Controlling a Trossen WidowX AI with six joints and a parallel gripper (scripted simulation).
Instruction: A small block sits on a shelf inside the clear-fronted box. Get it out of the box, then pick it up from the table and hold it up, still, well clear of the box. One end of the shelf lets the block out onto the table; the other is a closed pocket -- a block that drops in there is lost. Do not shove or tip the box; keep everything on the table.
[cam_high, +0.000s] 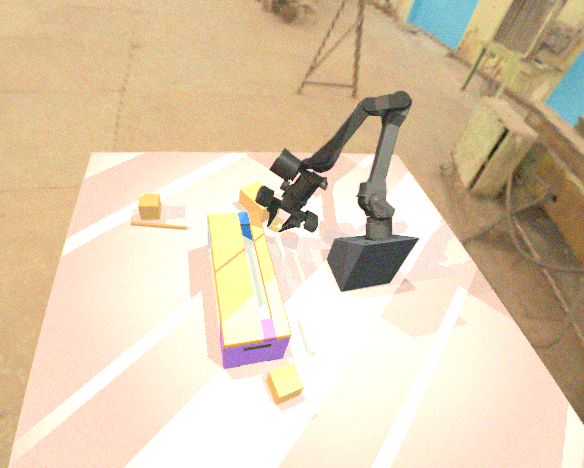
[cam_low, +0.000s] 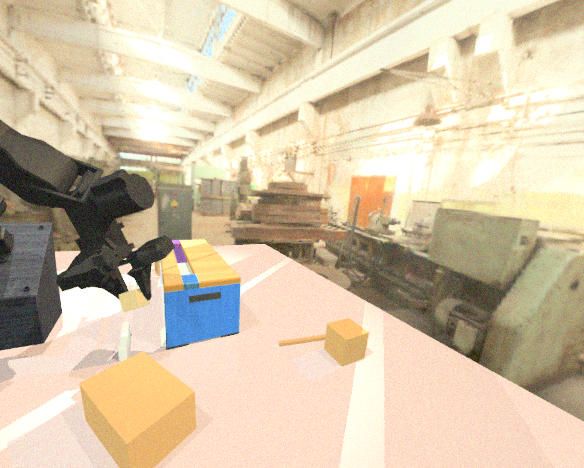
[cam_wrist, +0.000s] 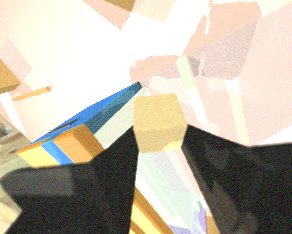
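The small block lies 10 mm behind my gripper tip, 10 mm to the right of it and 10 mm above it. Round my gripper tip: long box 80 mm ahead, 150 mm to the left, 30 mm below; then thin orange stick 320 mm ahead, 140 mm to the right, 90 mm below.
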